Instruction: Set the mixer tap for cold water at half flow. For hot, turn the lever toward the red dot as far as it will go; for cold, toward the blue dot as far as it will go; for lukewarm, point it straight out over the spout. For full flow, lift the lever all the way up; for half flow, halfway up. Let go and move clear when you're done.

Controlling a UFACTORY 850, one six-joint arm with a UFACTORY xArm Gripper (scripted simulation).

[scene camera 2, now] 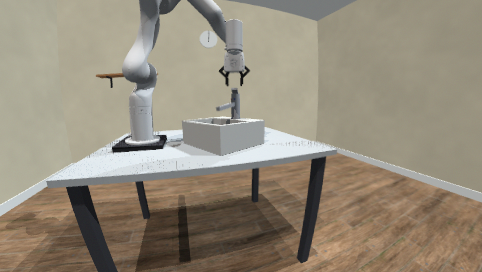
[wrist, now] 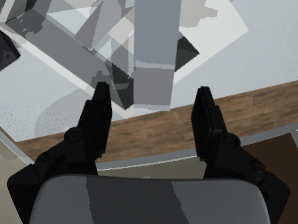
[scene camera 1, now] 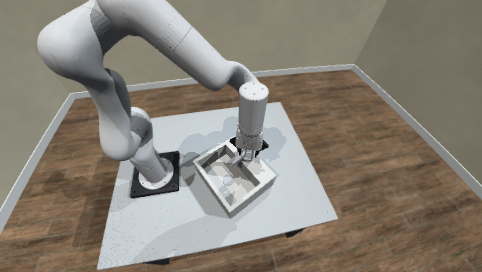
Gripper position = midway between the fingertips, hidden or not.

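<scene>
White sink basin (scene camera 2: 238,134) (wrist: 50,38), visible in the wrist view too. My gripper (wrist: 152,99), visible.
</scene>
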